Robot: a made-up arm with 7 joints. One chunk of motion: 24 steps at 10 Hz.
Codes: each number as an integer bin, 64 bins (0 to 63) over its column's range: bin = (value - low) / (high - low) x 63, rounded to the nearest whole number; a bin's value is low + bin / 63 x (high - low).
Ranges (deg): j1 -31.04..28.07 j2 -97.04..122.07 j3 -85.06..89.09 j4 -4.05..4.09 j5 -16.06..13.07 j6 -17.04..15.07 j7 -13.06..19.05
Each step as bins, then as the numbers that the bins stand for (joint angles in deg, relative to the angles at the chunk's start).
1 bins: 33 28 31 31 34 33 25
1 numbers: -0.08 0.34 0.63 -0.04 -0.34 -0.22 -0.32
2 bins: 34 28 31 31 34 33 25
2 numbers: 0.86 0.34 0.63 -0.04 -0.34 -0.22 -0.32
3 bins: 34 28 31 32 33 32 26
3 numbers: 0.86 0.34 0.63 0.08 -0.80 -0.73 0.19
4 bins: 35 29 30 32 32 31 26
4 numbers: 1.80 3.82 -2.13 0.08 -1.26 -1.24 0.19
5 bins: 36 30 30 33 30 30 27
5 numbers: 2.74 7.30 -2.13 0.21 -2.19 -1.75 0.70
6 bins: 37 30 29 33 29 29 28
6 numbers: 3.68 7.30 -4.90 0.21 -2.65 -2.26 1.21
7 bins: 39 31 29 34 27 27 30
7 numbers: 5.55 10.78 -4.90 0.34 -3.58 -3.28 2.23
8 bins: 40 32 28 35 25 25 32
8 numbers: 6.49 14.25 -7.66 0.47 -4.50 -4.30 3.25
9 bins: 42 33 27 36 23 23 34
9 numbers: 8.37 17.73 -10.42 0.60 -5.43 -5.32 4.27
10 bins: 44 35 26 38 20 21 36
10 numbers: 10.24 24.69 -13.19 0.86 -6.81 -6.34 5.29
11 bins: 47 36 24 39 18 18 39
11 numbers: 13.06 28.17 -18.72 0.99 -7.74 -7.87 6.82
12 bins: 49 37 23 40 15 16 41
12 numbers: 14.93 31.64 -21.48 1.12 -9.12 -8.89 7.84
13 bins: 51 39 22 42 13 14 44
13 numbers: 16.81 38.60 -24.25 1.38 -10.05 -9.90 9.37
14 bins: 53 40 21 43 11 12 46
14 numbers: 18.69 42.08 -27.01 1.51 -10.97 -10.92 10.39
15 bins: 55 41 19 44 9 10 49
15 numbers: 20.56 45.56 -32.54 1.64 -11.90 -11.94 11.91
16 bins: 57 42 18 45 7 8 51
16 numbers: 22.44 49.03 -35.30 1.76 -12.82 -12.96 12.93
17 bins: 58 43 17 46 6 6 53
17 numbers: 23.38 52.51 -38.07 1.89 -13.29 -13.98 13.95
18 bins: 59 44 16 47 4 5 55
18 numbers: 24.32 55.99 -40.83 2.02 -14.21 -14.49 14.97
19 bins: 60 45 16 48 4 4 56
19 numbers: 25.26 59.47 -40.83 2.15 -14.21 -15.00 15.48
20 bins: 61 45 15 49 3 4 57
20 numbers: 26.19 59.47 -43.60 2.28 -14.67 -15.00 15.99
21 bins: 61 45 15 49 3 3 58
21 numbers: 26.19 59.47 -43.60 2.28 -14.67 -15.51 16.50
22 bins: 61 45 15 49 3 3 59
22 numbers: 26.19 59.47 -43.60 2.28 -14.67 -15.51 17.01
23 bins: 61 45 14 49 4 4 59
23 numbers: 26.19 59.47 -46.36 2.28 -14.21 -15.00 17.01
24 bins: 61 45 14 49 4 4 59
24 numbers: 26.19 59.47 -46.36 2.28 -14.21 -15.00 17.01
